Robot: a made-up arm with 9 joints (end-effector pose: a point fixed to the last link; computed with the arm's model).
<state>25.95 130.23 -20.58 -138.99 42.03 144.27 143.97 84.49 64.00</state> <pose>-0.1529 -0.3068 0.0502 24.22 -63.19 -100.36</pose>
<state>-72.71 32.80 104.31 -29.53 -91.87 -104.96 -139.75 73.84 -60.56</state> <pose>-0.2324 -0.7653 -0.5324 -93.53 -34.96 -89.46</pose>
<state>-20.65 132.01 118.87 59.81 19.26 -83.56 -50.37 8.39 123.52</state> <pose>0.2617 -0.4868 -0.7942 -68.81 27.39 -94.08</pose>
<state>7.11 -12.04 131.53 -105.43 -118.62 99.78 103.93 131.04 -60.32</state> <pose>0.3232 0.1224 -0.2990 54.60 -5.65 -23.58</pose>
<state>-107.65 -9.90 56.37 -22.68 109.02 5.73 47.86 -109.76 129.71</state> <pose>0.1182 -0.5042 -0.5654 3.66 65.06 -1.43</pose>
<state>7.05 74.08 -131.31 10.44 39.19 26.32 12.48 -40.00 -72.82</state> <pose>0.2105 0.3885 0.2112 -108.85 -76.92 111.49</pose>
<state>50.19 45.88 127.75 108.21 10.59 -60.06 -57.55 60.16 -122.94</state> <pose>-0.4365 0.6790 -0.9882 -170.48 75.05 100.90</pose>
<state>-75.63 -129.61 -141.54 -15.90 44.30 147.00 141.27 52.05 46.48</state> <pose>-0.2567 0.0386 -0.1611 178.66 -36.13 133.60</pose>
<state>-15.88 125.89 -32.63 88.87 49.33 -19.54 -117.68 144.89 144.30</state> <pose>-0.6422 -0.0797 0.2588 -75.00 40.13 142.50</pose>
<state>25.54 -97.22 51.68 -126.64 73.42 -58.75 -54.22 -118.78 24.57</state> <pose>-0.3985 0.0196 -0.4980 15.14 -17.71 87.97</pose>
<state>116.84 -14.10 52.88 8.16 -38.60 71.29 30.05 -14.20 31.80</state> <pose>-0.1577 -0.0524 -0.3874 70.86 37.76 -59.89</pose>
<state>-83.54 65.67 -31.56 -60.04 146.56 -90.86 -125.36 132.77 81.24</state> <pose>-0.4754 0.3171 -0.7982 150.01 69.69 -106.39</pose>
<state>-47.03 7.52 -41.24 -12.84 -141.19 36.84 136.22 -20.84 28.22</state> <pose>0.5262 -0.3618 -0.1212 117.86 41.39 22.23</pose>
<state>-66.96 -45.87 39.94 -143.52 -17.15 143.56 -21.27 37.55 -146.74</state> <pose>0.1024 0.1468 -0.3918 -121.53 -11.20 104.98</pose>
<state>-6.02 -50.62 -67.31 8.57 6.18 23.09 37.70 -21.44 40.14</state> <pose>0.2330 0.5000 0.1014 -87.05 -30.28 52.42</pose>
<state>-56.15 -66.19 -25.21 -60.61 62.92 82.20 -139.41 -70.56 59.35</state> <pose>0.3753 -0.4064 -0.2066 66.73 75.87 -60.74</pose>
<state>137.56 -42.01 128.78 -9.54 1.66 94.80 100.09 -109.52 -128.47</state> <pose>-0.3758 0.0543 -0.8611 38.60 -27.60 166.18</pose>
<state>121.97 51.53 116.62 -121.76 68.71 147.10 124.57 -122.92 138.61</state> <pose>-0.1710 -0.7883 -0.4458 61.26 -42.19 -53.63</pose>
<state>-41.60 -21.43 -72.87 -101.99 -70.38 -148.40 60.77 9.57 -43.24</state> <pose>0.1644 -0.6939 -0.1397 -119.70 30.09 -33.51</pose>
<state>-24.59 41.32 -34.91 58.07 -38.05 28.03 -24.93 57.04 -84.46</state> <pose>0.4093 -0.8011 -0.0051 49.79 -26.48 -117.00</pose>
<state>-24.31 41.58 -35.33 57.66 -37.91 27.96 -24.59 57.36 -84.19</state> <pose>0.4092 -0.7997 0.0036 50.15 -26.95 -117.20</pose>
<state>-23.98 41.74 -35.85 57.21 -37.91 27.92 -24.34 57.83 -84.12</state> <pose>0.4104 -0.7971 0.0133 50.82 -27.43 -117.37</pose>
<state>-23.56 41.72 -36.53 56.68 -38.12 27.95 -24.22 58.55 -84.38</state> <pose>0.4139 -0.7925 0.0247 51.99 -27.93 -117.49</pose>
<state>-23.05 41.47 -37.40 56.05 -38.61 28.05 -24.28 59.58 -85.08</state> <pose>0.4202 -0.7854 0.0379 53.81 -28.42 -117.54</pose>
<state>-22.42 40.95 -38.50 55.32 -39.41 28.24 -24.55 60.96 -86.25</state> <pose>0.4297 -0.7751 0.0533 56.34 -28.91 -117.49</pose>
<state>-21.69 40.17 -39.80 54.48 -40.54 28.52 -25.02 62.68 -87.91</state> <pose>0.4418 -0.7617 0.0701 59.55 -29.36 -117.33</pose>
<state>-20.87 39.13 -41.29 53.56 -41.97 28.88 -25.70 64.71 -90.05</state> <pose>0.4562 -0.7450 0.0882 63.41 -29.76 -117.06</pose>
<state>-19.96 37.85 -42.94 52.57 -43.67 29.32 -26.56 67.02 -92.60</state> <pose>0.4721 -0.7253 0.1071 67.80 -30.10 -116.69</pose>
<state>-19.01 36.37 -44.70 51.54 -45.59 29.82 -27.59 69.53 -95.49</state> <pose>0.4884 -0.7030 0.1261 72.59 -30.37 -116.22</pose>
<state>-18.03 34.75 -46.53 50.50 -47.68 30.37 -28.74 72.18 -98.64</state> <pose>0.5042 -0.6787 0.1448 77.61 -30.59 -115.67</pose>
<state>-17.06 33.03 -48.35 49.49 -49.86 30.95 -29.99 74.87 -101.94</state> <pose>0.5189 -0.6536 0.1621 82.69 -30.73 -115.06</pose>
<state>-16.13 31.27 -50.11 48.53 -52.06 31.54 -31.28 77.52 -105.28</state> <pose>0.5319 -0.6283 0.1779 87.66 -30.83 -114.41</pose>
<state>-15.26 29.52 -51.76 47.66 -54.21 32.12 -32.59 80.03 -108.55</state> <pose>0.5432 -0.6039 0.1916 92.36 -30.87 -113.72</pose>
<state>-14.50 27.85 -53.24 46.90 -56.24 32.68 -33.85 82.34 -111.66</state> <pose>0.5521 -0.5816 0.2030 96.65 -30.89 -113.06</pose>
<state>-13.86 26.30 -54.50 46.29 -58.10 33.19 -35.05 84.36 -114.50</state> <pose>0.5594 -0.5619 0.2116 100.38 -30.88 -112.41</pose>
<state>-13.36 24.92 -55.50 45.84 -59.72 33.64 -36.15 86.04 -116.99</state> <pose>0.5651 -0.5456 0.2173 103.48 -30.83 -111.82</pose>
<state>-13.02 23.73 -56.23 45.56 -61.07 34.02 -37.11 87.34 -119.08</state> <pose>0.5696 -0.5330 0.2205 105.87 -30.77 -111.28</pose>
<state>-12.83 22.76 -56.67 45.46 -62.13 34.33 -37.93 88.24 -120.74</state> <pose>0.5731 -0.5243 0.2207 107.54 -30.68 -110.81</pose>
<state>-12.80 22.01 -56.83 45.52 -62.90 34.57 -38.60 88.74 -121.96</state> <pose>0.5759 -0.5194 0.2183 108.47 -30.54 -110.40</pose>
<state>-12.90 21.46 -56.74 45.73 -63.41 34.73 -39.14 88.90 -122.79</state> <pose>0.5782 -0.5178 0.2136 108.78 -30.36 -110.06</pose>
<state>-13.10 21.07 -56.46 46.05 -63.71 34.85 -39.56 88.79 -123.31</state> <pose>0.5801 -0.5187 0.2072 108.60 -30.16 -109.77</pose>
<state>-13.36 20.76 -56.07 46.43 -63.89 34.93 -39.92 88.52 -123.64</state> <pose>0.5819 -0.5209 0.1997 108.14 -29.93 -109.50</pose>
